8 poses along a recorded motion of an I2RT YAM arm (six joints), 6.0 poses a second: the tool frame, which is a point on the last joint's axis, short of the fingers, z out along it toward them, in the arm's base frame.
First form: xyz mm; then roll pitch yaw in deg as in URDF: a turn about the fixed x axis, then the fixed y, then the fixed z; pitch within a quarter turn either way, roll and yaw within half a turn.
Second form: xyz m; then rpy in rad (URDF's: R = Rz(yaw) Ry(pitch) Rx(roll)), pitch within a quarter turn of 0, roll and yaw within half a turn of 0. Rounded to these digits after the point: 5 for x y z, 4 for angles.
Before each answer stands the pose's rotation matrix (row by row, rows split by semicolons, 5 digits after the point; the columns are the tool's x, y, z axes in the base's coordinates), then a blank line. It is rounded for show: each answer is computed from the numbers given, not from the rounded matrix.
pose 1, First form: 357.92 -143.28 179.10 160.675 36.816 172.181
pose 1, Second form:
-0.79312 -0.06808 0.60525; 0.10891 0.96186 0.25092; -0.59925 0.26493 -0.75546

0.35792 -0.14328 0.17910 2.8043 0.6426 3.0051
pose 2, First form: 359.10 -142.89 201.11 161.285 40.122 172.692
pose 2, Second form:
-0.75846 -0.08461 0.64620; 0.09727 0.96573 0.24062; -0.64442 0.24535 -0.72424

0.35910 -0.14289 0.20111 2.8150 0.7003 3.0140
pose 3, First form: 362.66 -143.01 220.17 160.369 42.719 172.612
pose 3, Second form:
-0.72859 -0.10491 0.67687; 0.09447 0.96336 0.25101; -0.67840 0.24683 -0.69199

0.36266 -0.14301 0.22017 2.7990 0.7456 3.0126
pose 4, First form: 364.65 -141.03 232.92 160.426 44.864 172.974
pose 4, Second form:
-0.70346 -0.11931 0.70065; 0.08670 0.96404 0.25121; -0.70543 0.23746 -0.66782

0.36465 -0.14103 0.23292 2.8000 0.7830 3.0190
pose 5, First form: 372.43 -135.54 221.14 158.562 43.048 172.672
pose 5, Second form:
-0.72481 -0.12873 0.67681; 0.09321 0.95503 0.28147; -0.68261 0.26710 -0.68022

0.37243 -0.13554 0.22114 2.7674 0.7513 3.0137
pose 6, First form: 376.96 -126.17 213.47 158.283 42.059 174.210
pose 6, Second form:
-0.73867 -0.15289 0.65650; 0.07490 0.94929 0.30535; -0.66990 0.27473 -0.68976

0.37696 -0.12617 0.21347 2.7626 0.7341 3.0405
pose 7, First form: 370.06 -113.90 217.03 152.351 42.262 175.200
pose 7, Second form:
-0.73748 -0.23687 0.63247; 0.06193 0.90882 0.41258; -0.67252 0.34344 -0.65557

0.37006 -0.11390 0.21703 2.6590 0.7376 3.0578
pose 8, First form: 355.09 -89.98 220.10 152.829 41.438 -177.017
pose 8, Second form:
-0.74866 -0.34810 0.56422; -0.03901 0.87272 0.48667; -0.66181 0.34234 -0.66694

0.35509 -0.08998 0.22010 2.6674 0.7232 -3.0895
